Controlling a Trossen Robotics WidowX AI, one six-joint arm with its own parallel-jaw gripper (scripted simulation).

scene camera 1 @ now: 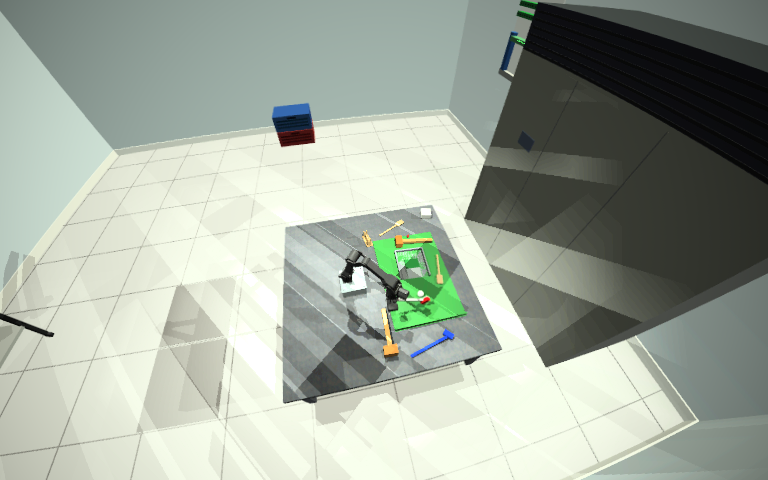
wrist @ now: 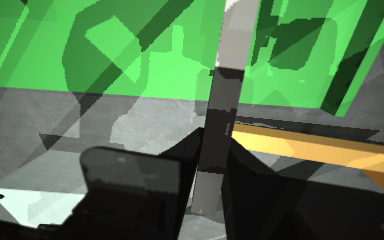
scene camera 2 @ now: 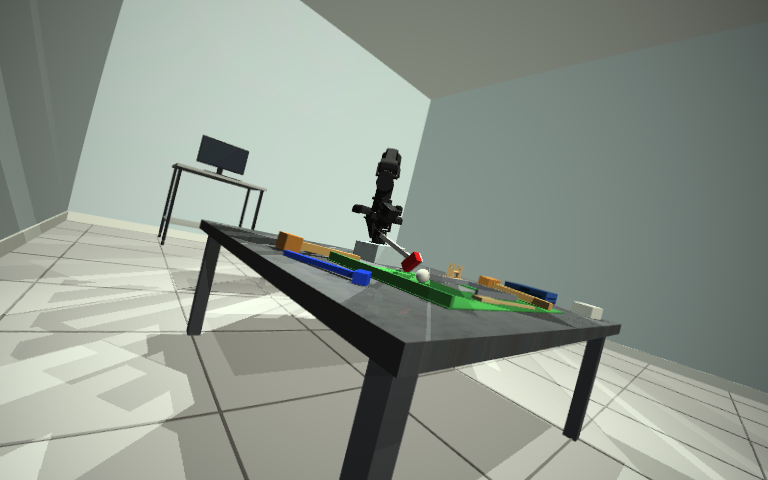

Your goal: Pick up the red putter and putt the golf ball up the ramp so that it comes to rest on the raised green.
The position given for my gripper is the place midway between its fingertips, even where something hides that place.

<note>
My gripper (scene camera 2: 372, 238) holds a red putter. Also in view: a blue putter (scene camera 2: 361, 277), an orange mallet (scene camera 2: 285, 241) and a green mat (scene camera 1: 445, 301).
My gripper also shows in the wrist view (wrist: 210, 134). The green mat also shows in the wrist view (wrist: 168, 56) and in scene camera 2 (scene camera 2: 463, 301). The wrist view does not show the blue putter: it is out of frame.
</note>
